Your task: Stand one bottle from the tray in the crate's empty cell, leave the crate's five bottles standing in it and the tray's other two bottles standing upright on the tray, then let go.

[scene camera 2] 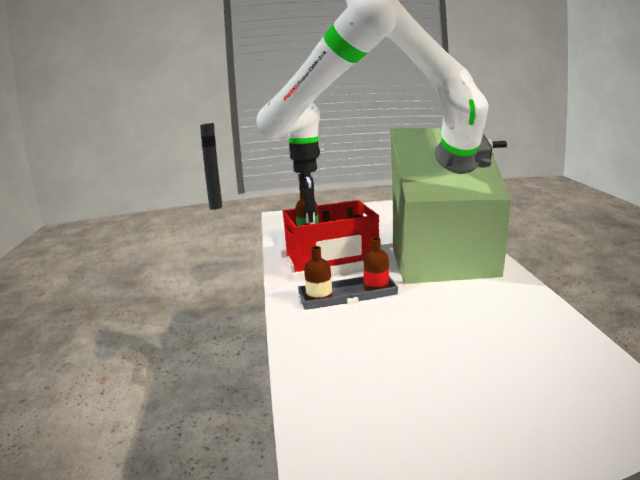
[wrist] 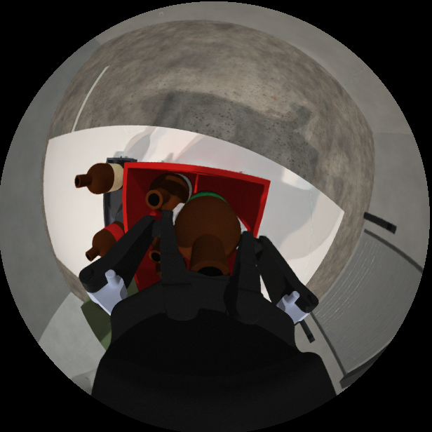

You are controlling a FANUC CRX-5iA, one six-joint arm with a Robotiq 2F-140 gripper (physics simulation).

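Pixels of known places: arm's base, origin of the base link: [scene camera 2: 457, 157].
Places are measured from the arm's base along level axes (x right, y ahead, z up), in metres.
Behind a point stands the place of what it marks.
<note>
My gripper [scene camera 2: 310, 219] @[y 0.484, x 0.094, z -0.232 m] [wrist: 206, 215] is shut on an upright brown bottle with a green label [scene camera 2: 300, 208] @[y 0.507, x 0.066, z -0.155 m] [wrist: 207, 230]. The bottle is partly inside the left end of the red crate [scene camera 2: 305, 250] @[y 0.503, x -0.029, z -0.262 m] [wrist: 126, 195], its shoulder above the rim; its base is hidden. It stands higher than the crate's bottles, whose necks [scene camera 2: 326, 215] @[y 0.422, x 0.113, z -0.202 m] [scene camera 2: 349, 212] @[y 0.342, x 0.130, z -0.203 m] show over the wall. In the wrist view one crate bottle [wrist: 154, 199] is close to the left finger; others are partly hidden. A cream-labelled bottle [scene camera 2: 317, 271] @[y 0.479, x -0.206, z -0.252 m] [wrist: 102, 178] and a red-labelled bottle [scene camera 2: 376, 258] @[y 0.311, x -0.175, z -0.244 m] [wrist: 106, 240] stand upright on the dark tray [scene camera 2: 330, 299] @[y 0.449, x -0.218, z -0.335 m] [wrist: 113, 205].
The white table [scene camera 2: 413, 361] @[y 0.290, x -0.514, z -0.357 m] carries the crate and the tray, with the tray in front of the crate in the scene view. A large green block [scene camera 2: 449, 237] @[y 0.081, x -0.149, z -0.211 m] bears the arm's base to the crate's right. The crate is near the table's left edge.
</note>
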